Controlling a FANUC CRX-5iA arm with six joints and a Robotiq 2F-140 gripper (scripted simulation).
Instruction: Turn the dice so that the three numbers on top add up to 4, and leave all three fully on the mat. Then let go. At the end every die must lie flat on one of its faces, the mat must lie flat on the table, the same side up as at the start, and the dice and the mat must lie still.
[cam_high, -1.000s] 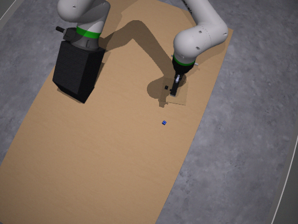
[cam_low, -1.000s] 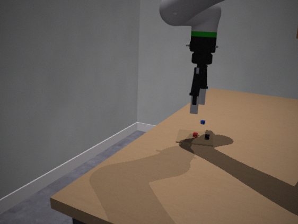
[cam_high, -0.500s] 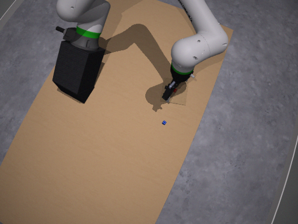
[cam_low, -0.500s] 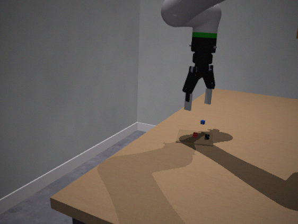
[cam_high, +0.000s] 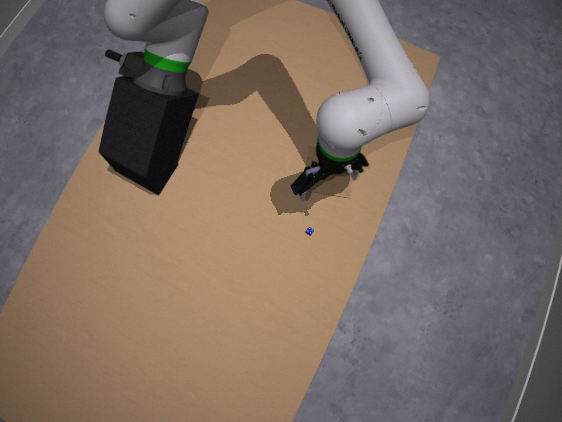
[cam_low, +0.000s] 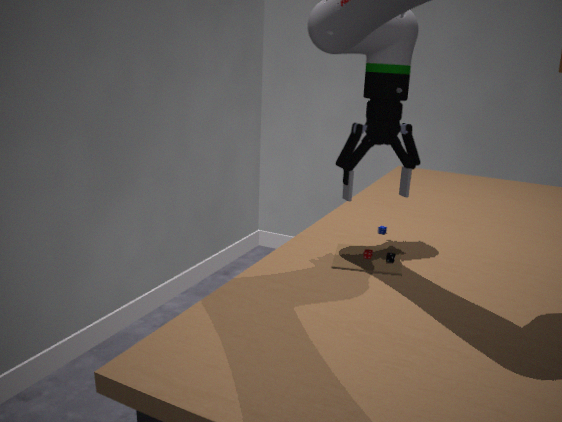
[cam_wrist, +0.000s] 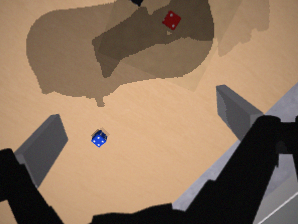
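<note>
Now: hand 110 mm above the blue die, 100 mm to the left of it and 10 mm short of it. Also, from my hand: red die 110 mm below, 80 mm to the left, 20 mm behind; then black die 110 mm below, 80 mm to the left, 70 mm behind; then tan mat 120 mm below, 80 mm to the left, 20 mm behind.
</note>
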